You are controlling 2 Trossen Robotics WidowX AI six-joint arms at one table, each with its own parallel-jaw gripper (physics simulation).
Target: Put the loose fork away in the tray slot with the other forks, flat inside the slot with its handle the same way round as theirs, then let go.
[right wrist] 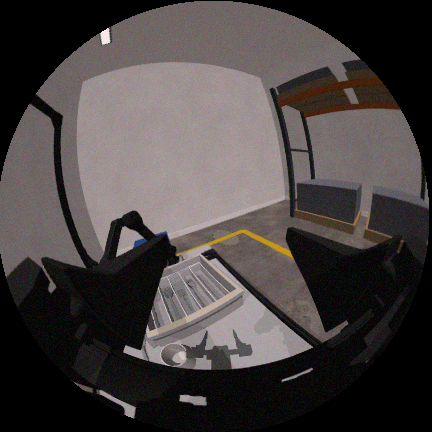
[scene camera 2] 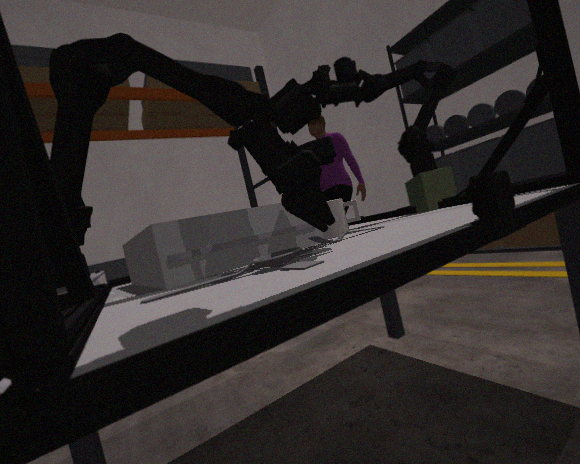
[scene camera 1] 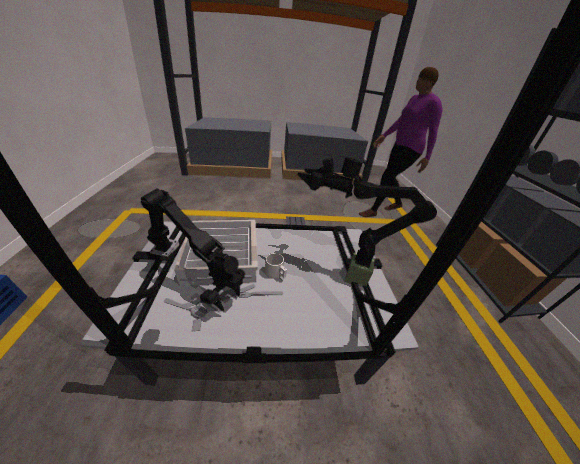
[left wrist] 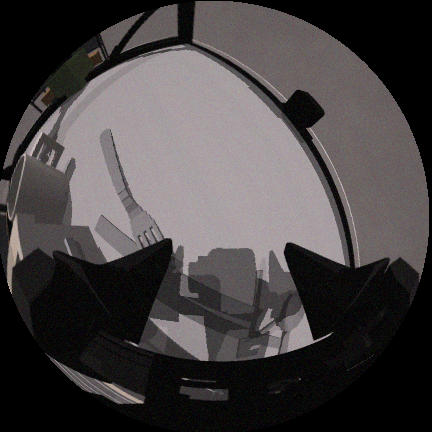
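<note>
The loose fork (scene camera 1: 272,293) (left wrist: 114,162) lies on the table beside other loose cutlery; in the left wrist view its handle points up and its tines reach the left finger's tip. My left gripper (left wrist: 230,247) is open and empty, low over the cutlery pile; a dark spoon (left wrist: 291,315) shows between its fingers. My right gripper (scene camera 1: 303,180) (right wrist: 228,237) is open and empty, raised high beyond the table's far side. The divided tray (scene camera 1: 253,247) (scene camera 2: 200,252) (right wrist: 200,316) stands behind the pile, with cutlery in its slots; which slot holds forks is too small to tell.
A mug (scene camera 1: 273,268) (scene camera 2: 338,216) (left wrist: 40,190) (right wrist: 173,355) stands right of the tray in scene camera 1. A green block (scene camera 1: 359,272) (scene camera 2: 434,187) sits at the right arm's base. A person (scene camera 1: 421,122) (scene camera 2: 337,162) stands beyond the table. Black frame posts surround the table.
</note>
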